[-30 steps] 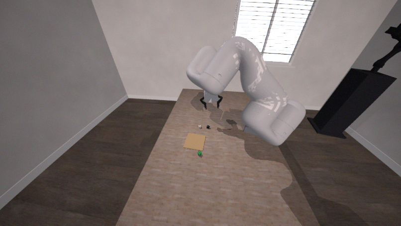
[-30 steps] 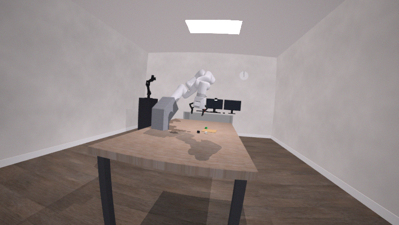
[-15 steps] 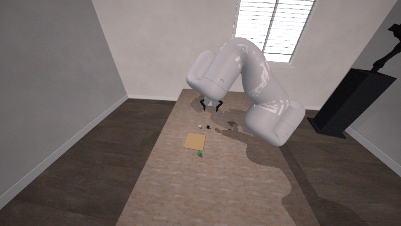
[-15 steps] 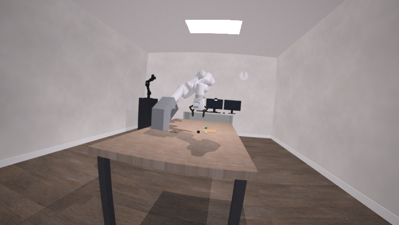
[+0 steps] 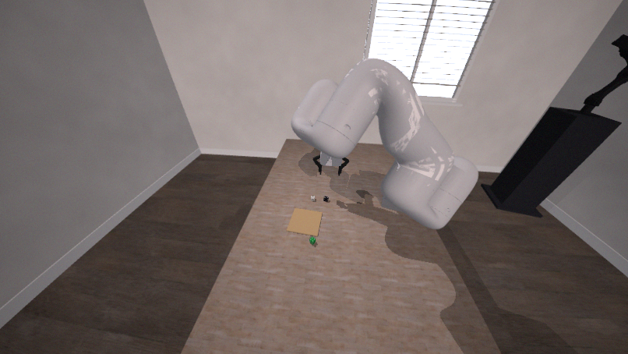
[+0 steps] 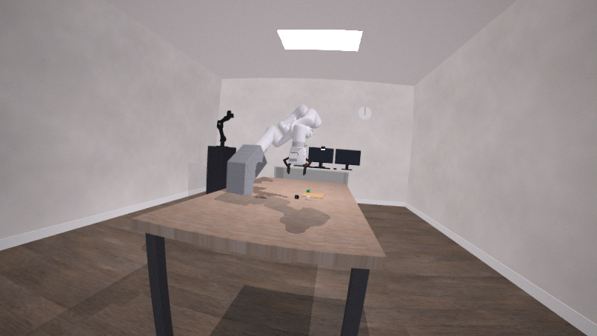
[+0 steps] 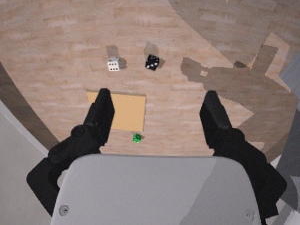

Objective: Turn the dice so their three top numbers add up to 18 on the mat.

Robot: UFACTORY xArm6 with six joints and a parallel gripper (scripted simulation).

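Right now the black die is 4 cm to the left of my hand and 15 cm below it. The rest, counted from my hand: mat (6 cm ahead, 20 cm to the left, 16 cm below); then white die (7 cm ahead, 5 cm to the left, 15 cm below); then green die (1 cm behind, 30 cm to the left, 15 cm below).
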